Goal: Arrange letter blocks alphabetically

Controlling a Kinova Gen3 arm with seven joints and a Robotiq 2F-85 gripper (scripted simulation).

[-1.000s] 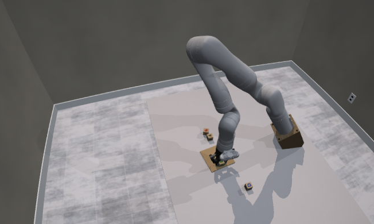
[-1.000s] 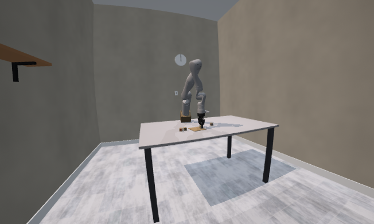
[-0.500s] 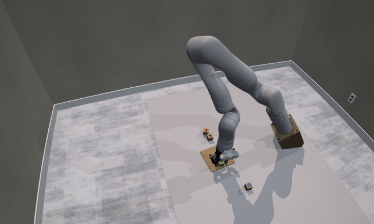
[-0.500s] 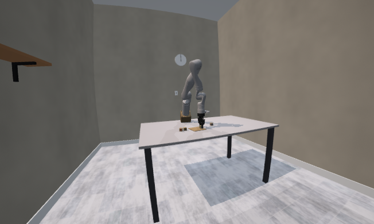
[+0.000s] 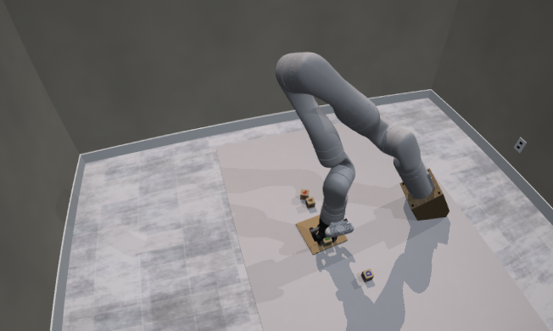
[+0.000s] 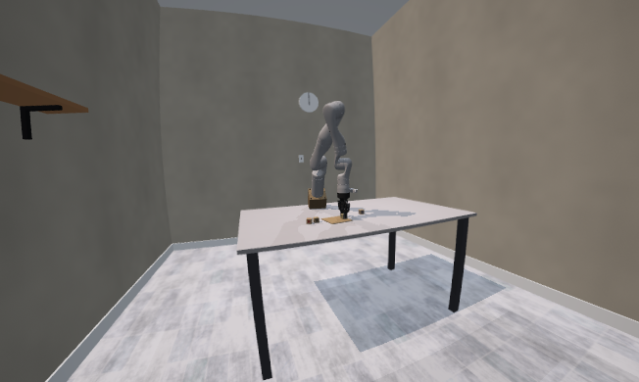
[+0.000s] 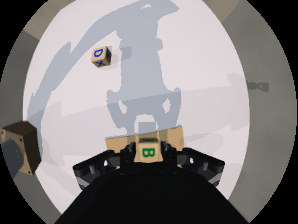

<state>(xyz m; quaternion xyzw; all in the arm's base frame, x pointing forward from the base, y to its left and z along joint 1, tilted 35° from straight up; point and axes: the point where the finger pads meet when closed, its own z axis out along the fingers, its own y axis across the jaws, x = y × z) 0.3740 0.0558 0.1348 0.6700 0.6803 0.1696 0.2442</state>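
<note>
My hand is 50 mm to the left of the tan mat and 20 mm above it. Round my hand: block (180 mm to the right, 10 mm below).
</note>
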